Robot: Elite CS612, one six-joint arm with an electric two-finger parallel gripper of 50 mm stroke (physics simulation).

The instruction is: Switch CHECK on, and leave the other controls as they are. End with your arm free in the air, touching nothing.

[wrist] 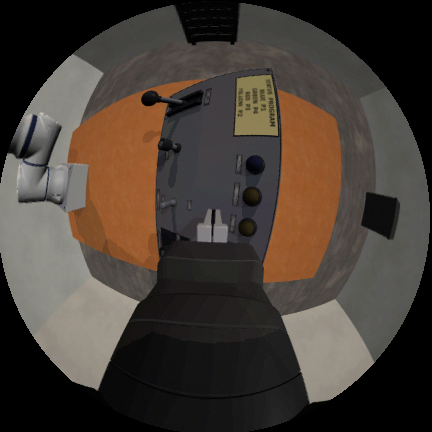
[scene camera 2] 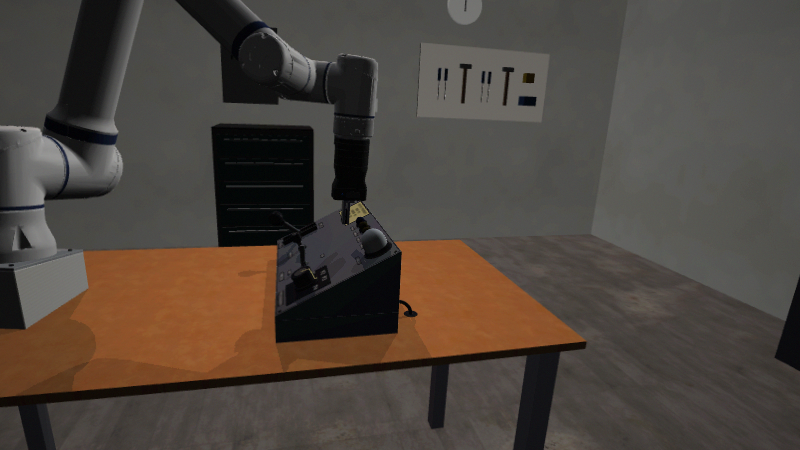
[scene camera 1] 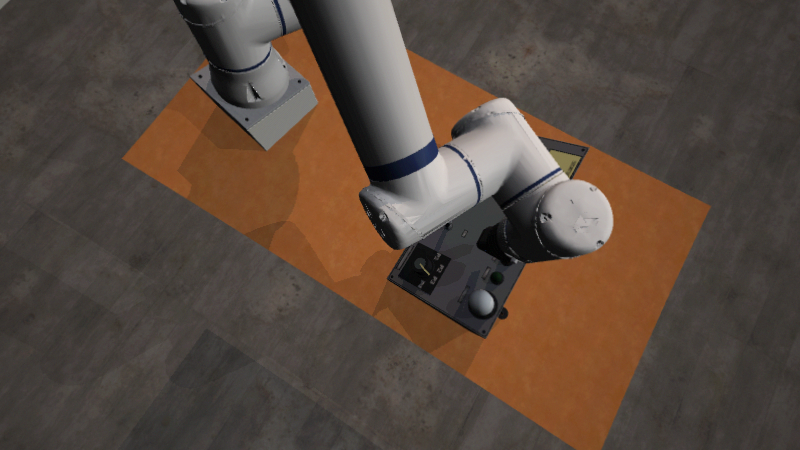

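Pixels of known places: gripper, between the fingertips: (wrist: 212, 216) (scene camera 2: 344, 222); arm's base, origin of its link: (wrist: 61, 184) (scene camera 2: 4, 256) (scene camera 1: 252, 78).
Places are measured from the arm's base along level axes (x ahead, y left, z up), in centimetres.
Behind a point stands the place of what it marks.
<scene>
The dark sloped control box (scene camera 1: 447, 306) {z 2.2, x 72.6, y -26.8 cm} (scene camera 2: 358, 302) {z -3.7, x 73.5, y -28.5 cm} (wrist: 212, 150) {z 1.8, x 72.8, y 0.8 cm} stands on the table. I cannot read a CHECK label. A small metal toggle (scene camera 1: 448, 226) {z 0.5, x 64.3, y -9.9 cm} (wrist: 168, 203) {z 0.7, x 64.5, y -9.1 cm} sits near the panel's low edge, with small plates beside it. Which way it is set is unclear. My gripper (scene camera 2: 345, 222) {z 7.8, x 73.7, y -9.4 cm} (wrist: 212, 216) {z 7.8, x 73.7, y -9.4 cm} is shut with nothing between its fingers. In the wrist view its tips show over the panel, between the toggle and the column of lamps. Any gap to the panel cannot be judged. The arm's wrist mostly hides the gripper in scene camera 1.
A black-knobbed lever (wrist: 150, 98) {z 4.0, x 59.5, y 13.7 cm}, a black stub control (wrist: 165, 144) {z 2.1, x 64.0, y 2.4 cm}, a rotary dial (scene camera 1: 421, 265) {z 1.1, x 63.1, y -21.4 cm} (scene camera 2: 303, 277) {z 0.4, x 63.0, y -23.3 cm}, a blue lamp (wrist: 255, 164) {z 7.1, x 79.0, y -2.1 cm}, brownish lamps (wrist: 252, 196) {z 7.2, x 78.9, y -6.4 cm}, a green lamp (scene camera 1: 497, 277) {z 7.1, x 78.5, y -16.3 cm} and a white dome (scene camera 1: 482, 302) {z 10.0, x 77.5, y -22.9 cm} (scene camera 2: 374, 240) {z 8.2, x 77.2, y -25.1 cm} stand up from the panel.
</scene>
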